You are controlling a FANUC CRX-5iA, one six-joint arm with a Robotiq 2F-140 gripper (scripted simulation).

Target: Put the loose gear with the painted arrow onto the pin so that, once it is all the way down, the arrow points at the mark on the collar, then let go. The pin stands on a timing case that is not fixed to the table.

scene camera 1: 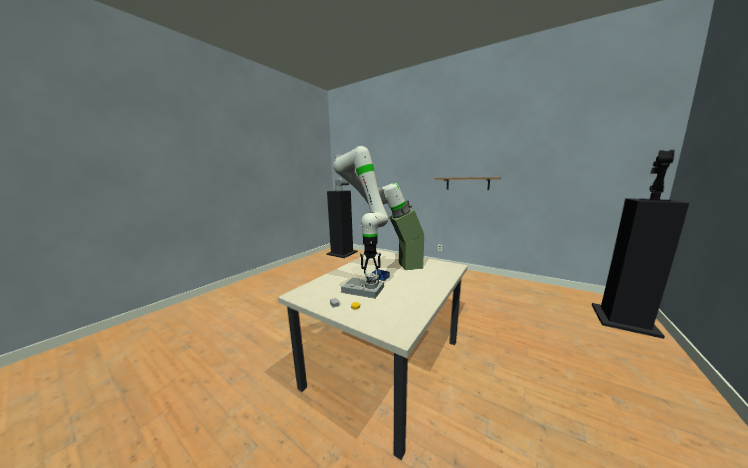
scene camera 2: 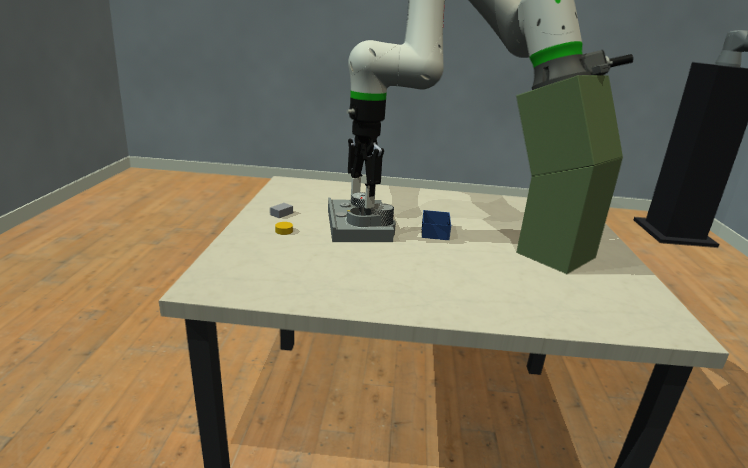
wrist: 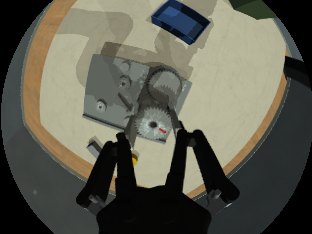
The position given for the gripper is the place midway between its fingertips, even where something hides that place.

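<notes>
The scene has a blue bin [scene camera 2: 430, 229], a gear [wrist: 152, 121] and a grey timing case [scene camera 2: 376, 224], and the wrist view shows the grey timing case [wrist: 165, 86] too. The gripper [scene camera 2: 362, 203] is visible as well, and the wrist view also shows the gripper [wrist: 153, 118].
</notes>
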